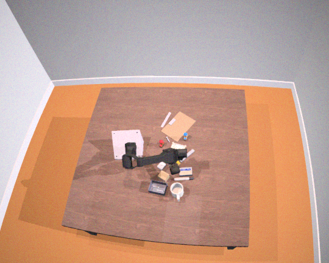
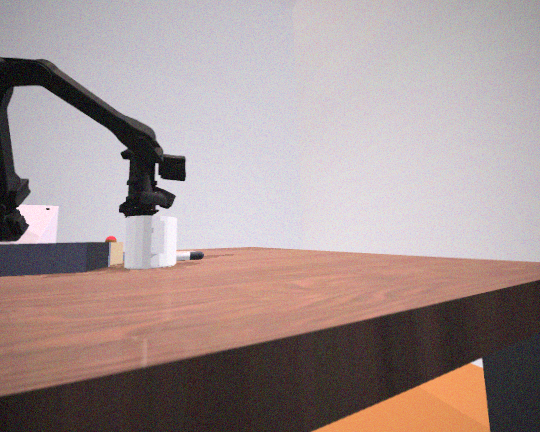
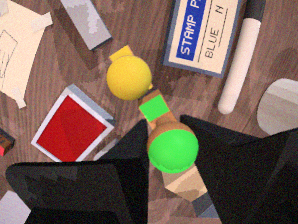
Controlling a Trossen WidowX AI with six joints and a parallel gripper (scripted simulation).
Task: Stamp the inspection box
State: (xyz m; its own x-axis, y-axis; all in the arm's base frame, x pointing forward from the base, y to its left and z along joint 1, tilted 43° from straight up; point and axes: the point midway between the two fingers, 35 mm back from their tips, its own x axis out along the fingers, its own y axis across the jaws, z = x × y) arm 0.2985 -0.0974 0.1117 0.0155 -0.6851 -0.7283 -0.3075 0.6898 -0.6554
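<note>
My gripper tip is 30 mm short of the yellow-knobbed stamp, 30 mm to the right of it and 30 mm above it. The rest, counted from my gripper tip: labelled box 80 mm ahead, 20 mm to the right, 40 mm below; tan block 60 mm behind, 60 mm to the right, 30 mm below; green stamp right at my gripper tip.
</note>
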